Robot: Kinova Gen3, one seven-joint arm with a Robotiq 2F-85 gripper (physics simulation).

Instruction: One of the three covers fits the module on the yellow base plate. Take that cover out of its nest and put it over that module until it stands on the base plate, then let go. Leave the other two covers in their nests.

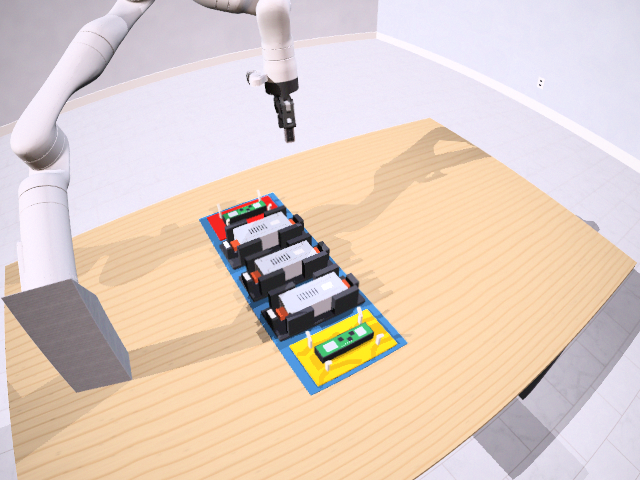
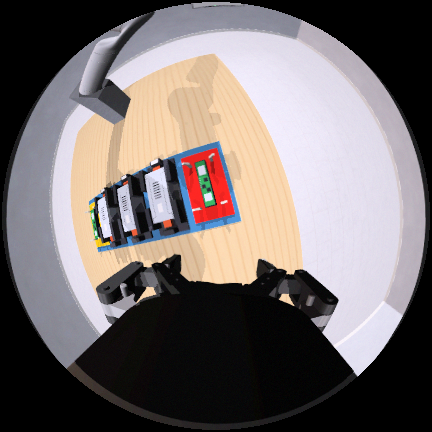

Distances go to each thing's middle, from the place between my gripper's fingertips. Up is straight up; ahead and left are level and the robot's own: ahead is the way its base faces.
Scene:
My hand is 120 mm past the red base plate (image 2: 217, 177), 30 mm to the left of it and 180 mm above it. From my hand the other things lie so: yellow base plate (image 1: 368, 350): 60 mm behind, 460 mm to the right, 180 mm below.

